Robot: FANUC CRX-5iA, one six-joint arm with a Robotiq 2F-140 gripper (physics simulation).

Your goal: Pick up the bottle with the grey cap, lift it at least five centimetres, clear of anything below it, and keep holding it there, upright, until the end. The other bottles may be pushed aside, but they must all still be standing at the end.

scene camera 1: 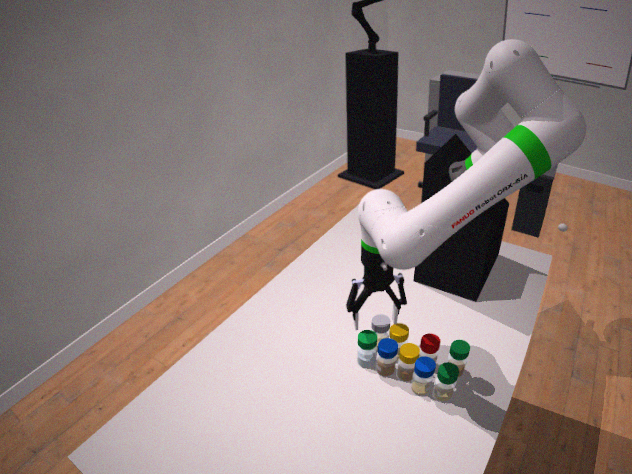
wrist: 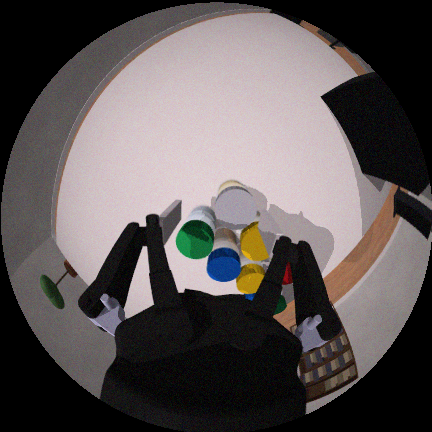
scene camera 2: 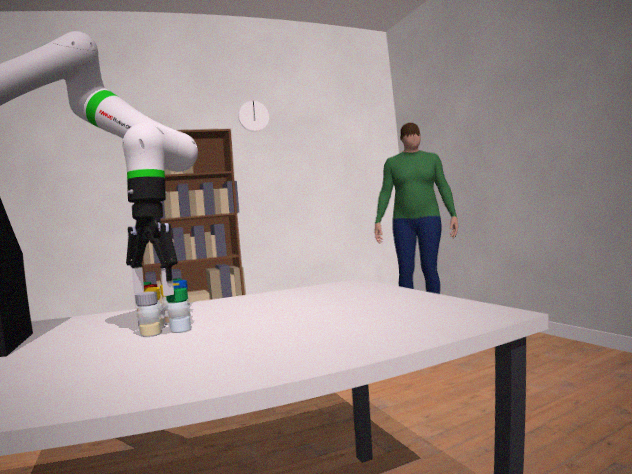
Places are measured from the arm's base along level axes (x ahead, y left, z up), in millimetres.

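Pixels of known places: gripper, fingertip midpoint: [scene camera 1: 375, 324] [wrist: 220, 213] [scene camera 2: 153, 294].
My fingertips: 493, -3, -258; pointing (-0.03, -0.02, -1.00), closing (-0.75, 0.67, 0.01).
Behind a point stands the place of what it marks, as x, y, z.
The grey-capped bottle [scene camera 1: 380, 322] @(481, 6, -254) [scene camera 2: 146, 298] @(478, -23, -263) [wrist: 235, 205] @(470, -2, -254) stands upright on the table at the edge of a group of bottles. My gripper [scene camera 1: 376, 323] @(493, -3, -258) [scene camera 2: 153, 293] @(493, -3, -258) [wrist: 220, 213] @(493, -3, -258) is open and empty. It points down over this end of the group, with its fingertips near cap height and the grey cap roughly between them in scene camera 1. Close beside the grey-capped bottle stand a green-capped bottle [scene camera 1: 367, 339] @(558, 17, -254) [scene camera 2: 177, 294] @(553, -16, -262) [wrist: 195, 240] @(543, 9, -254), a blue-capped bottle [scene camera 1: 387, 348] @(552, 80, -254) [wrist: 224, 265] @(535, 68, -254) and a yellow-capped bottle [scene camera 1: 399, 332] @(483, 73, -252) [wrist: 254, 242] @(477, 58, -253). The right finger partly hides the yellow cap in the wrist view.
A second yellow-capped bottle [scene camera 1: 408, 353] @(533, 135, -254) [wrist: 251, 278] @(515, 119, -254), a red-capped bottle [scene camera 1: 429, 343] @(468, 161, -254), another blue-capped bottle [scene camera 1: 424, 367] @(550, 195, -254) and two more green-capped bottles stand upright on the white table [scene camera 1: 245, 387] @(842, -185, -359) [scene camera 2: 357, 336] @(924, -247, -359). The black robot pedestal [scene camera 1: 459, 255] @(121, 68, -194) rises behind the group.
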